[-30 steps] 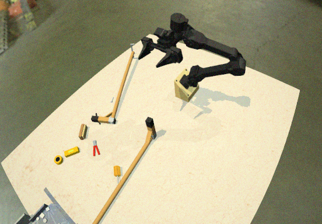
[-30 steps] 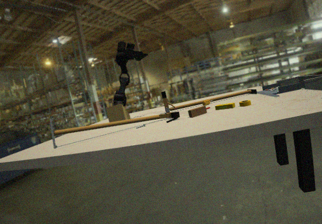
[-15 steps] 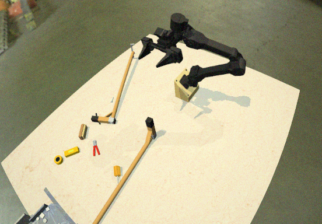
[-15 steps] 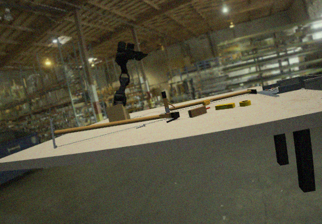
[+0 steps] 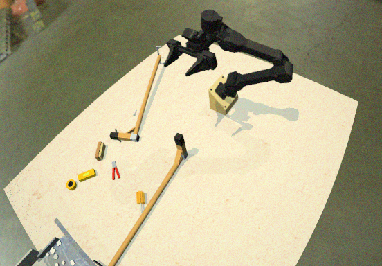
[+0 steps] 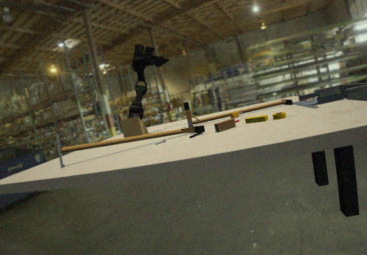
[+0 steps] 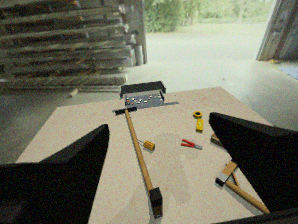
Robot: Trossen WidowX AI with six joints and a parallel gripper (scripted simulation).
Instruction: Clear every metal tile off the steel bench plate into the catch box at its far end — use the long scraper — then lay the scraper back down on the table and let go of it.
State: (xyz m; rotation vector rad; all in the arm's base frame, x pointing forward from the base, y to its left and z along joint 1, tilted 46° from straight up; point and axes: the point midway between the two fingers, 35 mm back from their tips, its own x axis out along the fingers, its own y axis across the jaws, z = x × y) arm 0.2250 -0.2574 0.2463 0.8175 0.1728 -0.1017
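My gripper tip is now 400 mm above the screwdriver, 320 mm short of it and 40 mm to the left of it. From my gripper tip the other things lie so: yellow tape roll 450 mm ahead, 410 mm below, 370 mm to the right; yellow level 400 mm below, 360 mm ahead, 340 mm to the right; wooden block 400 mm below, 360 mm to the right, 230 mm ahead.
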